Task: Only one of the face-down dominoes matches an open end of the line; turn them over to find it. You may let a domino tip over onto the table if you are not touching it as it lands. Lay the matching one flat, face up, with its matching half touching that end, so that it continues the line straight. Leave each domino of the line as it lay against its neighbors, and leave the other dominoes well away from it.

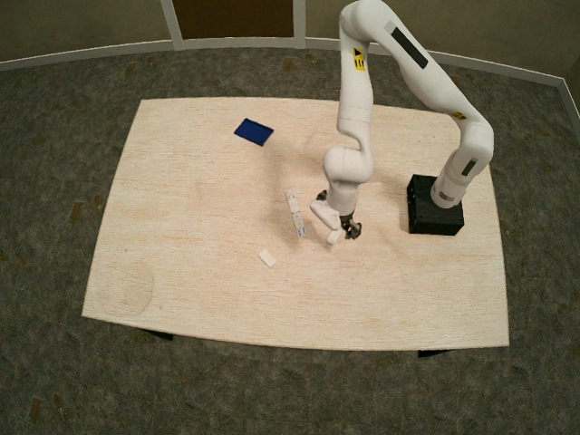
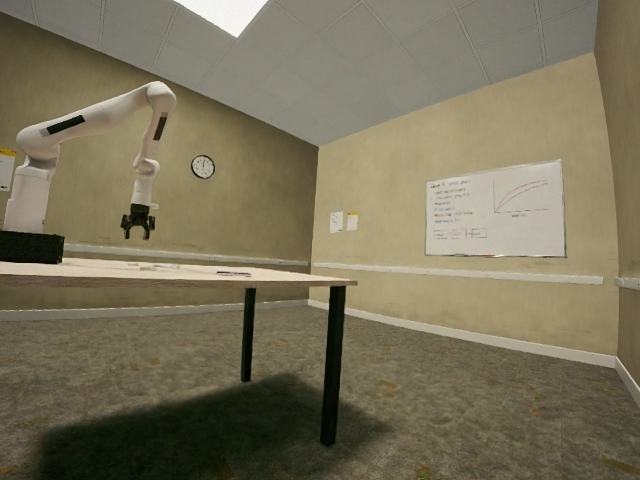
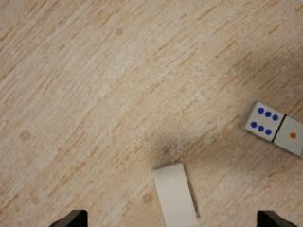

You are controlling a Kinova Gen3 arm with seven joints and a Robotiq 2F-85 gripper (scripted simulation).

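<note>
My gripper is now 110 mm above the white domino and 10 mm to the left of it.
</note>
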